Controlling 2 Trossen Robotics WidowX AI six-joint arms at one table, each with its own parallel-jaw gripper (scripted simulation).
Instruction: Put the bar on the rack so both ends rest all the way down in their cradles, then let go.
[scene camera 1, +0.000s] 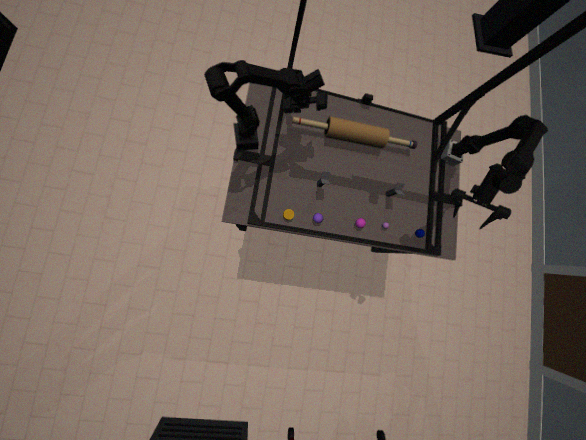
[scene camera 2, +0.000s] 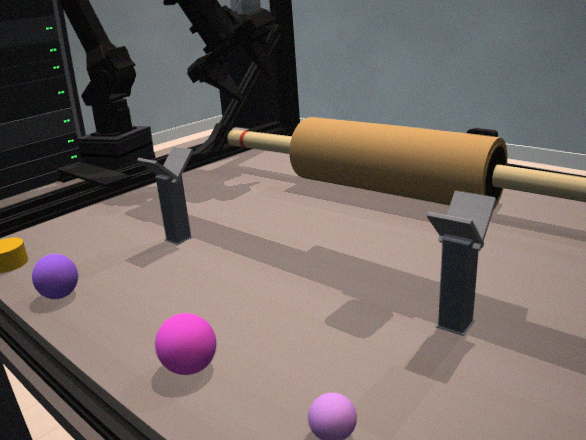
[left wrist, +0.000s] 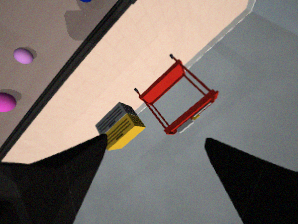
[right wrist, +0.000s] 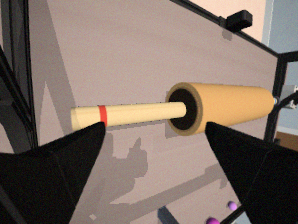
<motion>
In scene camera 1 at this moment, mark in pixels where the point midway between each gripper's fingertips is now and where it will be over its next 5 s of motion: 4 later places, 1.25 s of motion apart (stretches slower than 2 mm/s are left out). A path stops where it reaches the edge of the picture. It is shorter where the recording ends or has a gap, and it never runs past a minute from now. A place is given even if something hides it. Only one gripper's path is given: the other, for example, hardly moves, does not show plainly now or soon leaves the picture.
My left gripper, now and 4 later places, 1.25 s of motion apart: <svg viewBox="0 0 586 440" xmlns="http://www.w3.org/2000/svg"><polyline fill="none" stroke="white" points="466,223 416,176 410,134 403,139 399,142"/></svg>
</motion>
